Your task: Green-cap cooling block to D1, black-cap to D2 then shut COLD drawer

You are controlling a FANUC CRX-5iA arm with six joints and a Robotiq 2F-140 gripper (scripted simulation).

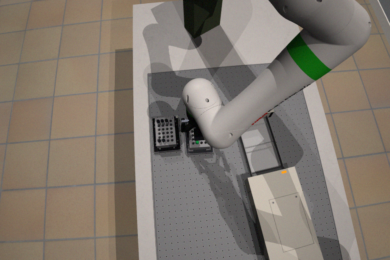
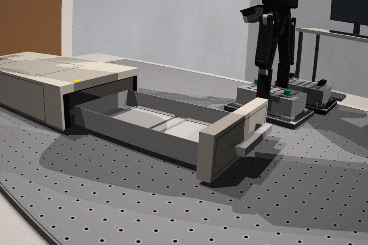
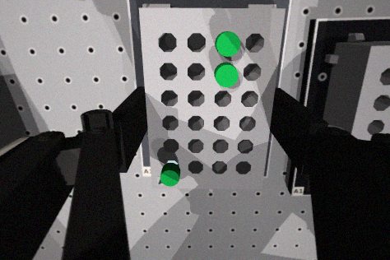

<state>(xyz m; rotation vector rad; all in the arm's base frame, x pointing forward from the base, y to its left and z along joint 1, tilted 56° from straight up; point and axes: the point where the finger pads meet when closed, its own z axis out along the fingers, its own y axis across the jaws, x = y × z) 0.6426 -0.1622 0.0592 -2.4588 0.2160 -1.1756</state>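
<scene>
Right now the slot D1 is 60 mm below my hand. The rest, counted from my hand: slot D2: 10 mm behind, 140 mm to the right, 60 mm below; drawer: 40 mm ahead, 260 mm to the left, 20 mm below.
</scene>
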